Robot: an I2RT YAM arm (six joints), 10 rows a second.
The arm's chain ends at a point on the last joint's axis. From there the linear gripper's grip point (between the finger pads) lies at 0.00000 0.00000 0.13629 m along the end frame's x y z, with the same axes.
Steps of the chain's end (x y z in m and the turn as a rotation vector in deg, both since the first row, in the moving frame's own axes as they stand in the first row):
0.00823, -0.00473, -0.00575, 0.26, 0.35, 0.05
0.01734, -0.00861, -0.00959, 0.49, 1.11, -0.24
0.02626, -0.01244, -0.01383, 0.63, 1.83, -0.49
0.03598, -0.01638, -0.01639, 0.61, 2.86, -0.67
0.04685, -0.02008, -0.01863, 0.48, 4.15, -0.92
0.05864, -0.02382, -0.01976, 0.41, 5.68, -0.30
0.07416, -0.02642, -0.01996, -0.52, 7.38, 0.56
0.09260, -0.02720, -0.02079, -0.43, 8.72, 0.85
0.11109, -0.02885, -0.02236, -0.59, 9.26, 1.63
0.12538, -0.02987, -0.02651, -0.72, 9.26, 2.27
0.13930, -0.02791, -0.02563, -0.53, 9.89, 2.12
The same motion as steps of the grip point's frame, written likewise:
0.00906, -0.00535, -0.00575, 0.26, 0.35, 0.05
0.01998, -0.00978, -0.00962, 0.49, 1.11, -0.24
0.03061, -0.01396, -0.01391, 0.63, 1.83, -0.49
0.04277, -0.01787, -0.01657, 0.61, 2.86, -0.67
0.05670, -0.02130, -0.01899, 0.48, 4.15, -0.92
0.07213, -0.02483, -0.02043, 0.41, 5.68, -0.30
0.09166, -0.02510, -0.02109, -0.52, 7.38, 0.56
0.11325, -0.02603, -0.02237, -0.43, 8.72, 0.85
0.13300, -0.02714, -0.02414, -0.59, 9.26, 1.63
0.14727, -0.02773, -0.02830, -0.72, 9.26, 2.27
0.16268, -0.02622, -0.02766, -0.53, 9.89, 2.12

